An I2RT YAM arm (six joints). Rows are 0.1 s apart.
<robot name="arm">
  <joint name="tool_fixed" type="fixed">
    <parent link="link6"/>
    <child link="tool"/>
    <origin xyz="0 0 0" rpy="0 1.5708 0"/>
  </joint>
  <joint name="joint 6" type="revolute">
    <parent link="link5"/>
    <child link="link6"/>
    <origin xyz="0.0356 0 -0.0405"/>
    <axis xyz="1 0 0"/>
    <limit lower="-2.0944" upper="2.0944"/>
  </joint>
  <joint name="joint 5" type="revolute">
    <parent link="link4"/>
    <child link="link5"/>
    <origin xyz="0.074 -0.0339 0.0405"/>
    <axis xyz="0 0 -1"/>
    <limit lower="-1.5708" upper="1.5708"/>
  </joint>
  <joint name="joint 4" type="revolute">
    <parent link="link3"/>
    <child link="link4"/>
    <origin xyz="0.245 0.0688 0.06"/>
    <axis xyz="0 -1 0"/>
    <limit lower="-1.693" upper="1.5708"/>
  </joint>
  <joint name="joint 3" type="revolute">
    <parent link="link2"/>
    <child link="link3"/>
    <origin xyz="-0.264 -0.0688 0"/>
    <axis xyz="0 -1 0"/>
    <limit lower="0" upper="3.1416"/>
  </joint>
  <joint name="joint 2" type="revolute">
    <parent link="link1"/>
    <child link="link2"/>
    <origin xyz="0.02 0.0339 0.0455"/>
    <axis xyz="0 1 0"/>
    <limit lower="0" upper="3.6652"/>
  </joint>
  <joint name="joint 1" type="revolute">
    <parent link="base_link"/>
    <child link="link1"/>
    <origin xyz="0 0 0.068"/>
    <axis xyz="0 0 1"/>
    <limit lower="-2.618" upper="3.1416"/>
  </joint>
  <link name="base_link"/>
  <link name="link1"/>
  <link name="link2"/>
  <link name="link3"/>
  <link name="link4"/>
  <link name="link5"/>
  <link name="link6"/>
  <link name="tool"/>
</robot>
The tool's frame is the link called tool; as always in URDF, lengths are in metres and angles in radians.
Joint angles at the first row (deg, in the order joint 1, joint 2, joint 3, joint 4, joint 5, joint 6):
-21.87, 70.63, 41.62, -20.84, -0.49, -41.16
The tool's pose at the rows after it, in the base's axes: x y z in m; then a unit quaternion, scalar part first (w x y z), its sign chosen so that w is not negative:
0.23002, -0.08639, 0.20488, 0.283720, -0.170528, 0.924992, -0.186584
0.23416, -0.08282, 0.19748, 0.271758, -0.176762, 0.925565, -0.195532
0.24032, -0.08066, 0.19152, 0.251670, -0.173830, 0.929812, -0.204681
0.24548, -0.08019, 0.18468, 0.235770, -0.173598, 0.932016, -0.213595
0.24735, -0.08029, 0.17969, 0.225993, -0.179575, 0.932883, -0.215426
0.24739, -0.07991, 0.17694, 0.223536, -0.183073, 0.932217, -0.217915
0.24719, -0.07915, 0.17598, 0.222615, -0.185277, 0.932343, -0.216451
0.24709, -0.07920, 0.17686, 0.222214, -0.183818, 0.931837, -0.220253
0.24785, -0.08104, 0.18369, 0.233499, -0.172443, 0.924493, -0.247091
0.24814, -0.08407, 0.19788, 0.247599, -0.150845, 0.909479, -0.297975
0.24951, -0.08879, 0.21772, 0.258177, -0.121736, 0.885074, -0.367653
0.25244, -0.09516, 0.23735, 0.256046, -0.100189, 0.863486, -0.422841
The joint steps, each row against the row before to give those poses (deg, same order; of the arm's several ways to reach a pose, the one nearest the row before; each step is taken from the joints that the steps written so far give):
1.52, 0.50, -1.33, 1.36, 2.11, -0.67
1.41, 1.51, -0.58, 1.38, 2.15, -0.07
1.32, 2.32, 0.58, 0.12, 2.90, 0.85
0.74, 2.20, 0.23, 0.81, 2.16, 0.18
0.18, 1.22, -0.09, 0.43, 0.60, -0.63
0.13, 0.32, -0.43, 0.66, 0.32, -0.40
0.13, 0.05, -0.14, 0.01, -0.09, -0.07
0.05, -0.16, 0.04, -0.01, 0.46, 0.04
-0.04, -1.09, 0.00, 1.75, 2.28, 0.08
0.02, -2.12, 0.34, 2.37, 4.79, -0.20
-0.02, -2.04, 1.07, 3.18, 6.97, -1.24
-0.47, -0.74, 2.29, 1.69, 5.61, -2.24

